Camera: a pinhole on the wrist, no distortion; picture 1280 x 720 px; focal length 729.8 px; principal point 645.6 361.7 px. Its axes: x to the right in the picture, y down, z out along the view. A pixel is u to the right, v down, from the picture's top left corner.
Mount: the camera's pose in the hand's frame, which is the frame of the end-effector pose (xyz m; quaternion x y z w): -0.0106 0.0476 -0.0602 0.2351 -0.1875 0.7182 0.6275
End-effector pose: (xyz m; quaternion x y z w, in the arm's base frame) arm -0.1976 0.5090 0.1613 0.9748 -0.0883 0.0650 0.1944
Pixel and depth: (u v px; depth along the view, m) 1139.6 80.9 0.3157
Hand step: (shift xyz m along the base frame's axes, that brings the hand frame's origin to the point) 0.1347 -0.1967 -0.2495
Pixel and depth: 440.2 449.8 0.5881
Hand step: 0.1114 0.2622 -0.4592
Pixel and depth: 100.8 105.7 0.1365
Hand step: 0.0798 0.0900 -0.0216
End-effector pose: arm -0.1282 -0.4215 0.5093 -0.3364 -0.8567 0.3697 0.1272
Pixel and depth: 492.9 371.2 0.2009
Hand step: -0.0945 -0.0864 0.0160
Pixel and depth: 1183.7 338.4 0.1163
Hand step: -0.0113 -0.0225 -0.0958
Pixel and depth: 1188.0 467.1 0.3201
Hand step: -0.0970 -0.1912 -0.2730
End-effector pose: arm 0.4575 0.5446 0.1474 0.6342 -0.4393 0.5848 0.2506
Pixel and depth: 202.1 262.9 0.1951
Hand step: 0.1448 0.0374 0.0703
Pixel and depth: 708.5 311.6 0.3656
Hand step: 0.2407 -0.1630 0.0231
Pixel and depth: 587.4 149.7 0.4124
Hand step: 0.2883 -0.1580 0.1372
